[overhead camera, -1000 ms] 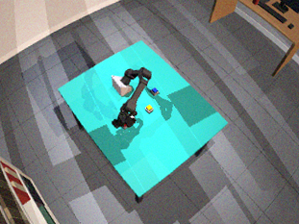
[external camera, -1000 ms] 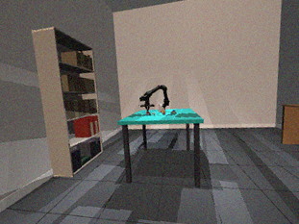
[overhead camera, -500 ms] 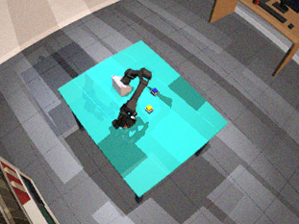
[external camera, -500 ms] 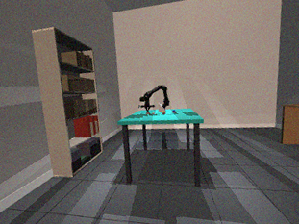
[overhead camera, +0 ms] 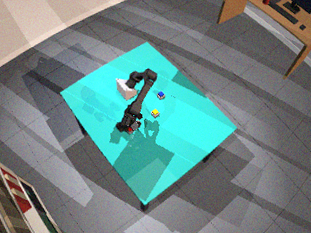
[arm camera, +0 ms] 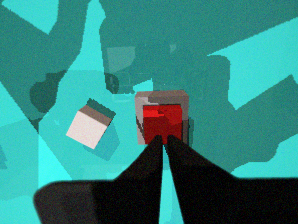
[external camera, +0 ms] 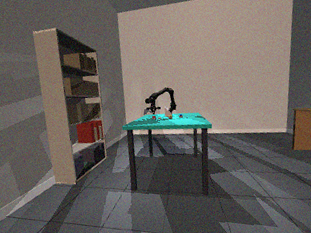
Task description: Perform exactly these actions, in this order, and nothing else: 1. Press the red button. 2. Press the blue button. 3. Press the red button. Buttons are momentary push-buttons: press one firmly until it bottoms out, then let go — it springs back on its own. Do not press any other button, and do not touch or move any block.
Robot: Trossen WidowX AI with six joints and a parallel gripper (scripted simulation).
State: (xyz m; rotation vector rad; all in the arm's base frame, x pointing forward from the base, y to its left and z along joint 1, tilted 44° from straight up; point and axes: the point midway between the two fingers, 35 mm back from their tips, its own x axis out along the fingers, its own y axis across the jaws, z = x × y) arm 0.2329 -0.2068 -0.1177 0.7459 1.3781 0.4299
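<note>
Right now my gripper tip is 3 cm above the red button. Also, from my gripper tip: white block 8 cm to the left, 5 cm below; yellow button 4 cm ahead, 22 cm to the left, 3 cm below; blue button 3 cm behind, 37 cm to the left, 3 cm below.
</note>
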